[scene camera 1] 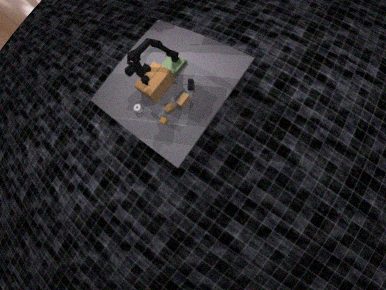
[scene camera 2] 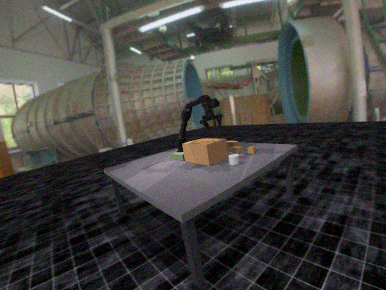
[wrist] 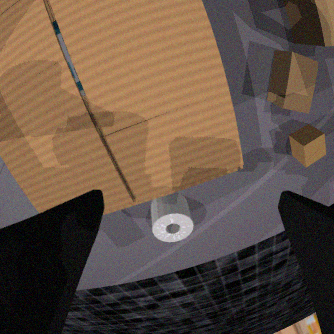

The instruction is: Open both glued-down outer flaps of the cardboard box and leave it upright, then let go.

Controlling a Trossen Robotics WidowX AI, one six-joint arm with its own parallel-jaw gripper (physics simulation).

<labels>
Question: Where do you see a white ring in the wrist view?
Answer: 171, 221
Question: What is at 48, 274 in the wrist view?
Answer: My gripper.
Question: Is my gripper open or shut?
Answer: Open.
</labels>
